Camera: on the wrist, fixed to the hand. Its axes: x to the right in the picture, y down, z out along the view.
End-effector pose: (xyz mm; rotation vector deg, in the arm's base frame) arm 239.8 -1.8 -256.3 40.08 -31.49 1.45
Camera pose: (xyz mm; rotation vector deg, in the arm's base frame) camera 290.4 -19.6 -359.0 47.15 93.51 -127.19
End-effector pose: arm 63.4 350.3 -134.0 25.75 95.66 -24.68
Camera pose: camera -46.3 317.1 -117.0 92.67 -59.76 84.31
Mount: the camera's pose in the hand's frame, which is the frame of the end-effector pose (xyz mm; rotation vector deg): -3.9 -86.0 -77.5 2.54 48.77 -166.47
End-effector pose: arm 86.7 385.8 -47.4 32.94 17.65 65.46
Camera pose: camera 111.3 378.0 -160.3 -35.80 68.16 -90.39
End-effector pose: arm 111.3 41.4 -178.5 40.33 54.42 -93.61
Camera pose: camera 27.6 119.8 -194.8 20.69 -55.90 59.37
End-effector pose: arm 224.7 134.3 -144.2 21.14 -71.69 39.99
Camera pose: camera 338.0 116.8 -160.8 66.01 47.11 -87.70
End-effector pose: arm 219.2 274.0 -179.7 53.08 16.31 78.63
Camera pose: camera 227.5 307.7 -290.2 -34.63 79.95 -65.84
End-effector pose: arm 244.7 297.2 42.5 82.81 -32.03 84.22
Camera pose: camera 279.1 398.7 -1.4 11.82 90.60 -33.40
